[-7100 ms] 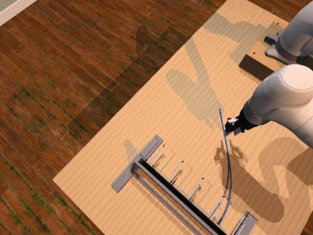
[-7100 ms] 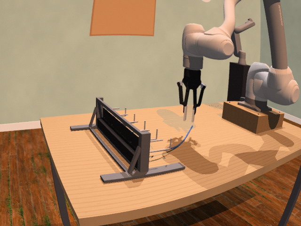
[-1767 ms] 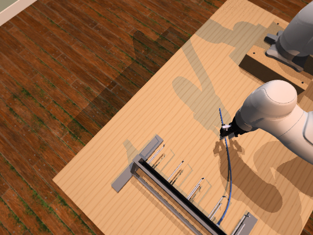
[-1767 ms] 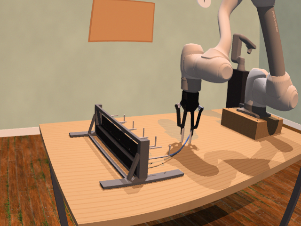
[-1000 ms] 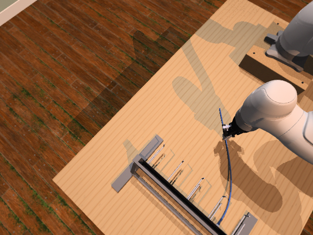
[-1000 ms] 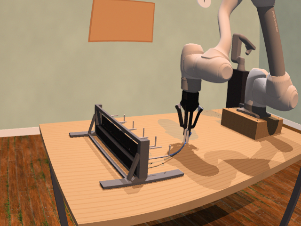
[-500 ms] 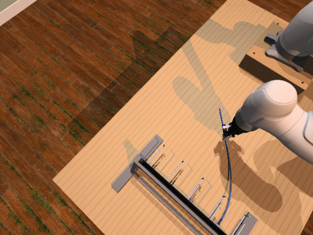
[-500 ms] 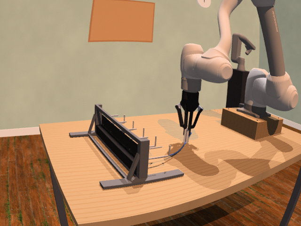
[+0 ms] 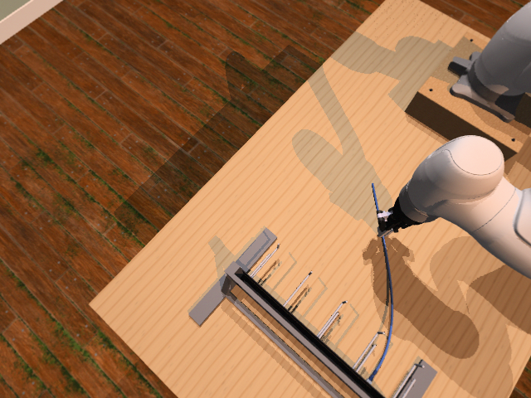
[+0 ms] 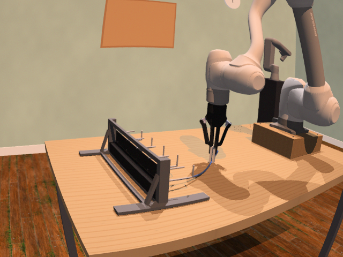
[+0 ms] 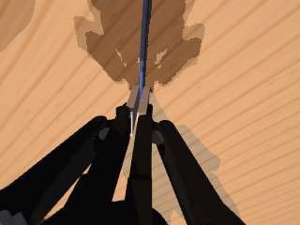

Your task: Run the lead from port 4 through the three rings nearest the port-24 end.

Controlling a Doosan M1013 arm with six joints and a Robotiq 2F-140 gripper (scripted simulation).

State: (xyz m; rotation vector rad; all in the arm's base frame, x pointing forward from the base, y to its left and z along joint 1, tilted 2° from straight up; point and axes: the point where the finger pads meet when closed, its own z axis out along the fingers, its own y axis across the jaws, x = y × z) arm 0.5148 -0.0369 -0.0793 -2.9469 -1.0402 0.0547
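Right now my hand is 11 cm past the lead end, 9 cm to the left of it and 3 cm above it. From my hand the other things lie so: dark grey rack: 34 cm ahead, 4 cm above, 1 cm to the right.
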